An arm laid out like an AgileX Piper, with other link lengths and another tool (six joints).
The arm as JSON. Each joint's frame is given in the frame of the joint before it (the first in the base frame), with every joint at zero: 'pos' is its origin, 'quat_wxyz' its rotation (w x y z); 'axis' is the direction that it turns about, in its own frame. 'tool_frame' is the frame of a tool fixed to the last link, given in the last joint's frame.
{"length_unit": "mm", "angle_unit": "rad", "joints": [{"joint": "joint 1", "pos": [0.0, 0.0, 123.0], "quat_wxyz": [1.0, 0.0, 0.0, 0.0], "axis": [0.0, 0.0, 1.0]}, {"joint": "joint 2", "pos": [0.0, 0.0, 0.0], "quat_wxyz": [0.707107, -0.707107, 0.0, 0.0], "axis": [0.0, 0.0, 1.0]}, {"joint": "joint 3", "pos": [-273.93, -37.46, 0.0], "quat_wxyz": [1.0, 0.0, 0.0, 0.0], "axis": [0.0, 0.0, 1.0]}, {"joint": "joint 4", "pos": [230.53, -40.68, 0.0], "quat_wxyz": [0.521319, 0.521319, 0.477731, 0.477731], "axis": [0.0, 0.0, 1.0]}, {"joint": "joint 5", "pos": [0.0, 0.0, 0.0], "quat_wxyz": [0.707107, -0.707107, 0.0, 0.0], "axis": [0.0, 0.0, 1.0]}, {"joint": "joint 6", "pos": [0.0, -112.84, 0.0], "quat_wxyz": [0.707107, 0.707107, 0.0, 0.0], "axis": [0.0, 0.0, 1.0]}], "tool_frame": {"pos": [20.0, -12.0, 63.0], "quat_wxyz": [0.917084, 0.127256, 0.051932, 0.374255]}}
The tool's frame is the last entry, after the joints.
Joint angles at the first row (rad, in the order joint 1, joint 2, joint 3, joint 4, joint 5, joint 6):
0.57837 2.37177 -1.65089 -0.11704 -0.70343 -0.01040
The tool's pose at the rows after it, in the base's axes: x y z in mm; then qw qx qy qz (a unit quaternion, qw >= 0):
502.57, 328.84, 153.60, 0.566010, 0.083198, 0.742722, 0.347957
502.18, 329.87, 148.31, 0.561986, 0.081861, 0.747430, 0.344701
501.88, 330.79, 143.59, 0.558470, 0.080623, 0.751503, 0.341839
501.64, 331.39, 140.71, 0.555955, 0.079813, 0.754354, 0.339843
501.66, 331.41, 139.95, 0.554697, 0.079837, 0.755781, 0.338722
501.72, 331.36, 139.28, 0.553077, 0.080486, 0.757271, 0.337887
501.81, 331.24, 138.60, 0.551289, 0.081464, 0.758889, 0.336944
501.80, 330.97, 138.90, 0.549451, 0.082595, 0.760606, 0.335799
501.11, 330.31, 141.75, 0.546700, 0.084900, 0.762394, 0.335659
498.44, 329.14, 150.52, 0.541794, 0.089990, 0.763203, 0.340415
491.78, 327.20, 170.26, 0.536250, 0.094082, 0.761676, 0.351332
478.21, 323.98, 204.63, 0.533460, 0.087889, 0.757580, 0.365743
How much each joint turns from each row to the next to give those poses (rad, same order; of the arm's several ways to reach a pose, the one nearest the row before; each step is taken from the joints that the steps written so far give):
0.00205 0.00708 -0.00300 -0.00141 0.00835 0.00040
0.00179 0.00706 -0.00093 -0.00141 0.00796 0.00021
0.00152 0.00668 -0.00139 -0.00144 0.00698 0.00025
0.00103 0.00368 -0.00105 -0.00116 0.00599 0.00054
0.00010 0.00028 -0.00070 -0.00026 0.00482 0.00057
0.00000 0.00003 -0.00079 0.00013 0.00528 0.00179
0.00001 -0.00013 -0.00081 0.00083 0.00592 0.00176
0.00000 -0.00282 -0.00032 0.00107 0.00851 0.00175
-0.00002 -0.01071 0.00355 0.00048 0.01238 0.00610
0.00001 -0.02796 0.01343 -0.00416 0.01501 0.02149
0.00000 -0.05867 0.02913 -0.01988 0.02013 0.04146
0.00000 -0.10067 0.04635 -0.05599 0.03258 0.06209

